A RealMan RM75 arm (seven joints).
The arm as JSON. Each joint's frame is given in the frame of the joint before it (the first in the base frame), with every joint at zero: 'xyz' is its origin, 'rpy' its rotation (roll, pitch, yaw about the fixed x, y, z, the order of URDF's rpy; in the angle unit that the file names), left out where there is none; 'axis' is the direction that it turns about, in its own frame. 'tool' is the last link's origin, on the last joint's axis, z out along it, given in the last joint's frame.
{
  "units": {
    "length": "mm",
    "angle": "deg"
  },
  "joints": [
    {
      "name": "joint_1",
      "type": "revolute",
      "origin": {
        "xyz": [
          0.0,
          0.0,
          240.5
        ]
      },
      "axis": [
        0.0,
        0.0,
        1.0
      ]
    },
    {
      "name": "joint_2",
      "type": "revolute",
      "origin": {
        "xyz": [
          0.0,
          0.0,
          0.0
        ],
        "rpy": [
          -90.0,
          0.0,
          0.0
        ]
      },
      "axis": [
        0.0,
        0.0,
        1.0
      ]
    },
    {
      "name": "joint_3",
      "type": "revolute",
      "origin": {
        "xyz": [
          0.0,
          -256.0,
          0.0
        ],
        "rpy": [
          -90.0,
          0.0,
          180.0
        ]
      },
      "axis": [
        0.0,
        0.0,
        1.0
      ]
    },
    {
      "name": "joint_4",
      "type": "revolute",
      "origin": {
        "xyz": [
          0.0,
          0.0,
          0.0
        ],
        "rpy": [
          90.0,
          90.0,
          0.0
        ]
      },
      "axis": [
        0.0,
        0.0,
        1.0
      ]
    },
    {
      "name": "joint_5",
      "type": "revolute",
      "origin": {
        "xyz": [
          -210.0,
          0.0,
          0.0
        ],
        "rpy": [
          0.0,
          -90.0,
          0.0
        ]
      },
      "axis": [
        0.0,
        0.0,
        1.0
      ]
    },
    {
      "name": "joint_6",
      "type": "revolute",
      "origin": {
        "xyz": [
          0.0,
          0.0,
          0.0
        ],
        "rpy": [
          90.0,
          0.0,
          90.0
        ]
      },
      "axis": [
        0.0,
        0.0,
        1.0
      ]
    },
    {
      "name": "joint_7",
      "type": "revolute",
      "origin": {
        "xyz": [
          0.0,
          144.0,
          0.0
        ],
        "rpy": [
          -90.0,
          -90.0,
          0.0
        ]
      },
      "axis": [
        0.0,
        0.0,
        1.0
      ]
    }
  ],
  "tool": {
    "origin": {
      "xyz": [
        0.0,
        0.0,
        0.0
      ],
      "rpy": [
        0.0,
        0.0,
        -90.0
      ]
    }
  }
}
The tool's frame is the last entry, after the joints.
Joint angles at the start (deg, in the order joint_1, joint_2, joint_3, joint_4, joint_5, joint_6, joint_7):
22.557, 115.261, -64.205, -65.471, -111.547, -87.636, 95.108
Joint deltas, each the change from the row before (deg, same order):
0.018, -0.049, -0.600, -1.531, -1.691, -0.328, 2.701
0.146, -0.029, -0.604, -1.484, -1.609, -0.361, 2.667
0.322, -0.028, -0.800, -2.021, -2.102, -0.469, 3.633
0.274, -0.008, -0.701, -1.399, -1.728, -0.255, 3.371
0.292, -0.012, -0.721, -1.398, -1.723, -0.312, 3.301
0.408, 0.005, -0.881, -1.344, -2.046, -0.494, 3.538
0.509, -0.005, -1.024, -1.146, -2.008, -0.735, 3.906
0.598, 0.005, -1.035, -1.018, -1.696, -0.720, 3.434
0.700, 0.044, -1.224, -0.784, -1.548, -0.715, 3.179
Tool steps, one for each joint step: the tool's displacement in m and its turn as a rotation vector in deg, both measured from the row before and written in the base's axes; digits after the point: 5 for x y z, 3 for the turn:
-0.00123, -0.00035, 0.00066, -0.721, -1.550, -1.305
-0.00208, 0.00005, 0.00056, -0.647, -1.467, -1.196
-0.00375, 0.00068, 0.00099, -0.639, -1.922, -1.550
-0.00240, 0.00060, 0.00024, -0.428, -1.461, -1.879
-0.00254, 0.00055, 0.00030, -0.337, -1.490, -1.799
-0.00247, 0.00028, -0.00039, -0.513, -1.800, -1.975
-0.00261, -0.00024, -0.00113, -0.745, -1.758, -2.359
-0.00348, 0.00000, -0.00132, -0.656, -1.577, -1.863
-0.00395, -0.00017, -0.00250, -0.810, -1.544, -1.606

